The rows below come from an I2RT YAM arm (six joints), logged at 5 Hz.
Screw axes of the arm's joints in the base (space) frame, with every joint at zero. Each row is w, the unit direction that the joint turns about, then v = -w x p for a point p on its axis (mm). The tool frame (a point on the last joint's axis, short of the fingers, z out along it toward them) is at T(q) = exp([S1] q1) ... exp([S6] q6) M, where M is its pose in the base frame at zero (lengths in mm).
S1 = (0, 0, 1, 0, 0, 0)
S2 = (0, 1, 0, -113.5, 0, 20)
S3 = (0, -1, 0, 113.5, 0, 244)
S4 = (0, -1, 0, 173.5, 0, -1)
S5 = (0, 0, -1, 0, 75, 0)
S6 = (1, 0, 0, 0, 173.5, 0)
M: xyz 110.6 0 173.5 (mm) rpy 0 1.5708 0 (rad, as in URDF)
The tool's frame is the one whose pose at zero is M.
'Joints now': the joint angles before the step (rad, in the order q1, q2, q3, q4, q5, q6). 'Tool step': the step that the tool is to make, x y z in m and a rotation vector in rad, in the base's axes. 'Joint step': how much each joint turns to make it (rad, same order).
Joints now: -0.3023 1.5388 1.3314 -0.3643 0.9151 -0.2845
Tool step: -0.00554 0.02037 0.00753 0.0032 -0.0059 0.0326
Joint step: 0.0546 -0.0407 -0.0044 -0.0526 0.0158 0.0264
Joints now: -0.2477 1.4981 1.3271 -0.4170 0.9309 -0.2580
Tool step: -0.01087 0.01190 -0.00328 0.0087 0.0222 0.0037
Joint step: 0.0292 -0.0421 -0.0376 -0.0519 0.0189 0.0294
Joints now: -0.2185 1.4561 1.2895 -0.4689 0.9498 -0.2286
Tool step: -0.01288 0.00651 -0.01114 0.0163 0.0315 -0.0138
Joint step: 0.0128 -0.0395 -0.0592 -0.0482 0.0151 0.0413
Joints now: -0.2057 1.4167 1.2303 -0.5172 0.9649 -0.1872
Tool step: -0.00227 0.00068 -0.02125 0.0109 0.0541 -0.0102
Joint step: 0.0013 0.0062 -0.0615 0.0017 0.0087 0.0131
